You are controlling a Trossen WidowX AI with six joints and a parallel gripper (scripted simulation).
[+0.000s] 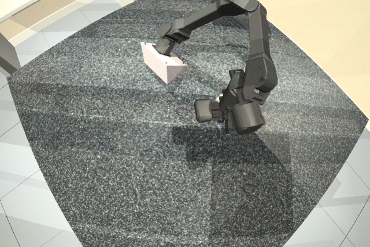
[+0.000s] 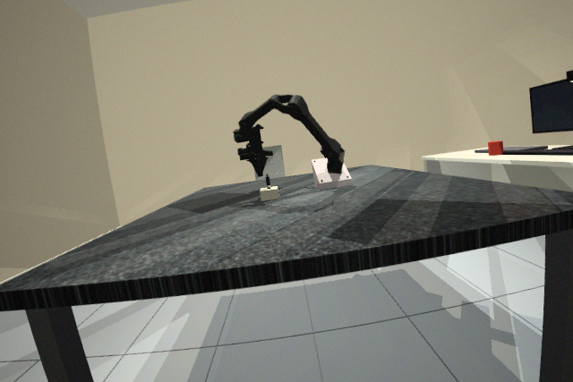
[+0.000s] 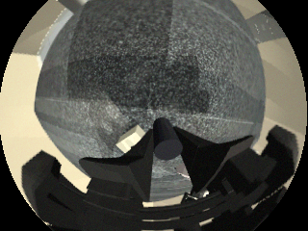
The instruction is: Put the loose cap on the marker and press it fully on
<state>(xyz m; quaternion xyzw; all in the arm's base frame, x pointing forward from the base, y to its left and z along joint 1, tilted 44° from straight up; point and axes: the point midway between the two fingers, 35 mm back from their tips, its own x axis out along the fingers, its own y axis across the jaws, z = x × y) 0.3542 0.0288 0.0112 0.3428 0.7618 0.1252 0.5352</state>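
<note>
Right now my gripper tip is 100 mm to the right of the holder block, 80 mm above it and 50 mm past it. The rest, counted from my gripper tip: dark cap 10 mm above.
</note>
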